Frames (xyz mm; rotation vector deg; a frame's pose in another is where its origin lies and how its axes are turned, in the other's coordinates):
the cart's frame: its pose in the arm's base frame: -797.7 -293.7 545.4 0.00 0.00 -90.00
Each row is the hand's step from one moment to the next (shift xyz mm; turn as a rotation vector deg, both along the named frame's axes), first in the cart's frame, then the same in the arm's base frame.
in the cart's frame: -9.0 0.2 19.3 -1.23 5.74 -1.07
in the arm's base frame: 0.2 9.0 19.3 5.74 1.23 -1.07
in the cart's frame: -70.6 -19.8 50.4 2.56 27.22 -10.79
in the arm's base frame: -19.8 70.6 50.4 27.22 -2.56 -10.79
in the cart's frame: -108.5 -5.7 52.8 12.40 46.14 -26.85
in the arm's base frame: -5.7 108.5 52.8 46.14 -12.40 -26.85
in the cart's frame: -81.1 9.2 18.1 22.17 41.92 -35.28
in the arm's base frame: 9.2 81.1 18.1 41.92 -22.17 -35.28
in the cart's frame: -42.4 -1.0 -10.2 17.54 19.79 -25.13
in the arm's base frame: -1.0 42.4 -10.2 19.79 -17.54 -25.13
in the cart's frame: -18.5 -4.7 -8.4 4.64 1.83 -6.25
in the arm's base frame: -4.7 18.5 -8.4 1.83 -4.64 -6.25
